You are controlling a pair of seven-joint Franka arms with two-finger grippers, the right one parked.
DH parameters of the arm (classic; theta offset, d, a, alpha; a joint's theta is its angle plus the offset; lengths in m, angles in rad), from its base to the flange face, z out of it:
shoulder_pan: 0 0.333 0 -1.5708
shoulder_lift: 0 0 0 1.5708
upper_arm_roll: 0 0.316 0.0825 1.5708
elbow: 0 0 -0.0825 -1.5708
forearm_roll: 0 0.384 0 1.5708
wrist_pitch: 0 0 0.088 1.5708
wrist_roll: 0 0.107 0 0
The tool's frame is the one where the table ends.
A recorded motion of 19 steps. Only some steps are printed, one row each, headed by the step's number.
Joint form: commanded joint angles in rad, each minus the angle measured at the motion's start. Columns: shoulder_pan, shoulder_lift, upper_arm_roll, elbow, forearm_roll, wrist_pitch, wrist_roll.
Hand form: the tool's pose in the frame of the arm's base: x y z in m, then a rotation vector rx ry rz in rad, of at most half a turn. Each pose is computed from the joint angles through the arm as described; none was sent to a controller.
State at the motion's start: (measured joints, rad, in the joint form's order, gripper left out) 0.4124 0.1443 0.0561 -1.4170 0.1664 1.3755 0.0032
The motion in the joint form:
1: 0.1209 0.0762 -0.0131 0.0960 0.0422 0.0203 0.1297
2: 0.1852 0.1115 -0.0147 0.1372 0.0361 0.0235 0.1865
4: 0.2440 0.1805 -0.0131 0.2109 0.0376 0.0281 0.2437
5: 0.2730 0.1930 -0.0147 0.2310 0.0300 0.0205 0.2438
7: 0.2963 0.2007 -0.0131 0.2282 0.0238 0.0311 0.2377
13: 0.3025 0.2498 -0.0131 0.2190 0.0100 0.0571 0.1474
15: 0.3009 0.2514 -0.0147 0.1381 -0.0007 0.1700 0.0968
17: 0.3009 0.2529 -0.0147 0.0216 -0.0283 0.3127 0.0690
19: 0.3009 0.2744 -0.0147 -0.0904 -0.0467 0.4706 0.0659
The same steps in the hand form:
1: 0.4933 0.3466 0.6013 -2.8920 -0.6840 0.3156
2: 0.4799 0.3822 0.5986 -2.9038 -0.6948 0.3146
4: 0.4719 0.4224 0.5896 -2.9065 -0.6995 0.3173
5: 0.4627 0.4362 0.5900 -2.9061 -0.7425 0.3157
7: 0.4548 0.4489 0.5845 -2.9018 -0.7850 0.3143
13: 0.4640 0.4598 0.5501 -2.8764 -0.9146 0.3444
15: 0.4734 0.4630 0.5196 -2.8595 -0.9572 0.2909
17: 0.4803 0.4638 0.4742 -2.8725 -0.9787 0.2379
19: 0.4857 0.4644 0.4191 -2.8903 -0.9667 0.1914

